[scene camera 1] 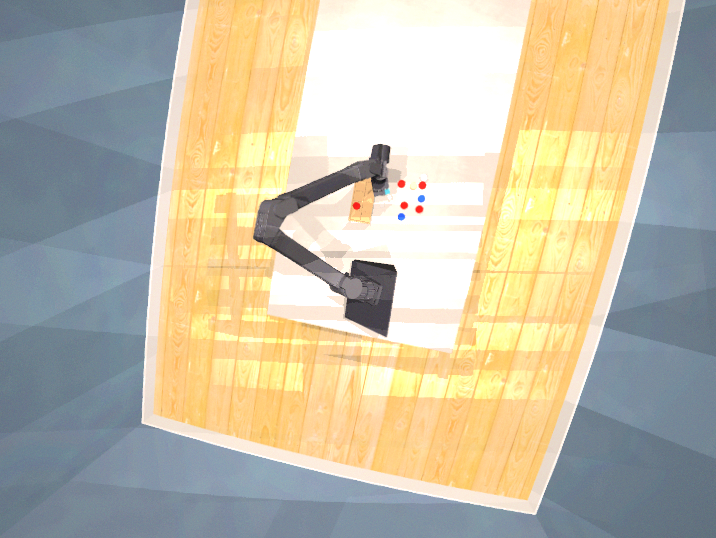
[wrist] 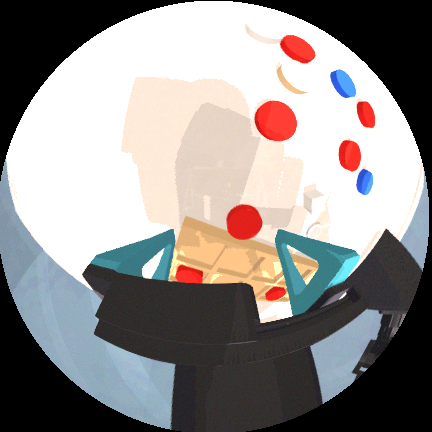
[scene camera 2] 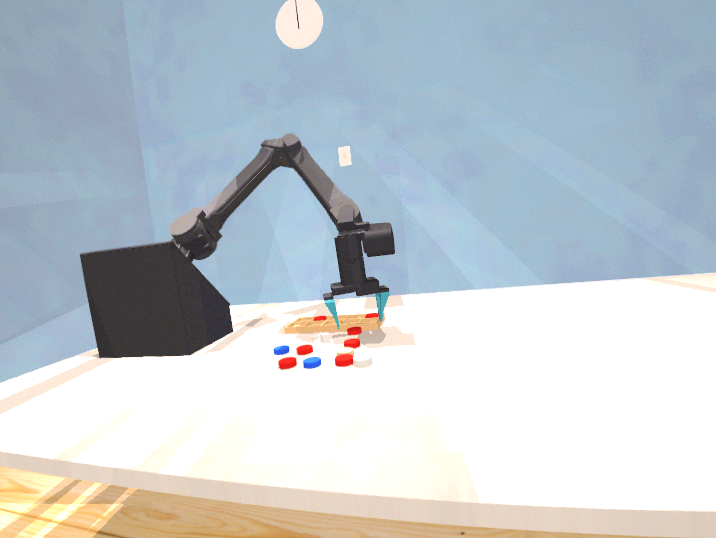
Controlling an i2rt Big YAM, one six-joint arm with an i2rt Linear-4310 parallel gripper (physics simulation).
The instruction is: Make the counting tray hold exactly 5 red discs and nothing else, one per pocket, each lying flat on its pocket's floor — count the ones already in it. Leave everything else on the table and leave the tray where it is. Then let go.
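My gripper (scene camera 2: 359,325) (wrist: 226,235) is open and empty, its fingertips low around the long side of the wooden counting tray (scene camera 1: 364,196) (scene camera 2: 306,330) (wrist: 197,245). One red disc (scene camera 1: 356,205) (scene camera 2: 320,318) (wrist: 275,293) is in a pocket towards the base end. Another red disc (scene camera 2: 372,315) (wrist: 189,274) is in a pocket at the far end, hidden in scene camera 1. A loose red disc (scene camera 2: 354,330) (wrist: 244,222) lies beside the tray, between the finger lines. Several more red discs lie on the table, including one (scene camera 1: 401,183) (scene camera 2: 351,343) (wrist: 275,120) nearer the tray.
Two blue discs, one (scene camera 1: 421,198) (scene camera 2: 311,362) (wrist: 343,83) farther out and one (scene camera 1: 401,216) (scene camera 2: 281,349) (wrist: 365,181) nearer the base, lie among the reds. A white disc (scene camera 2: 362,360) and a cream disc (scene camera 1: 412,186) lie there too. A white cube (wrist: 313,199) and ring (wrist: 314,230) are beside the tray.
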